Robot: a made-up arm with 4 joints.
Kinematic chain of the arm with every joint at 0, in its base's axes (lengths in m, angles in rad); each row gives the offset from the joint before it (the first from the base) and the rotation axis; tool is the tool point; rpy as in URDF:
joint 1: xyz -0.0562 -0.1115 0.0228 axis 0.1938 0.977 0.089
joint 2: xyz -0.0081 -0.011 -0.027 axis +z
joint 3: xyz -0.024 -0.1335 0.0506 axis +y
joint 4: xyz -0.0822 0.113 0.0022 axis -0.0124 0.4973 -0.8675
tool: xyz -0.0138 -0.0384 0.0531 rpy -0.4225 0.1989 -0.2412
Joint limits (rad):
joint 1: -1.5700..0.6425
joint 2: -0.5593..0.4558
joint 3: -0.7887..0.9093
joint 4: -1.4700..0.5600
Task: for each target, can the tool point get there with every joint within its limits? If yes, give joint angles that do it. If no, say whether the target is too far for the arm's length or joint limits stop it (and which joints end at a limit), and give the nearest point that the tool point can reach.
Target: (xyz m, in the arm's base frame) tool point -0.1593 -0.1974 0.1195
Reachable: yes | joints -0.3121 0.3734 0.4574 0.1931
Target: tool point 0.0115 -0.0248 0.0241
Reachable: no: joint limits stop it (at a limit: joint 1, joint 2, joint 3, joint 4) | nearest point -0.0538 -0.1111 -0.1280 | short by 0.187 m
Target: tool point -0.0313 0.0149 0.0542
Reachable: no: joint limits stop it (at a limit: joint 1, joint 2, joint 4) | nearest point -0.1575 -0.1106 0.1432 | short by 0.199 m
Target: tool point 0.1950 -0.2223 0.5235
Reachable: no: too far | nearest point -0.0286 -0.1657 0.1668 | short by 0.425 m
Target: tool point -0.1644 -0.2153 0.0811
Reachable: yes | joints 0.3255 0.1956 -0.4844 -0.2978
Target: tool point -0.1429 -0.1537 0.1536
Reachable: yes | joints 0.3379 -0.3742 0.2398 -0.2712
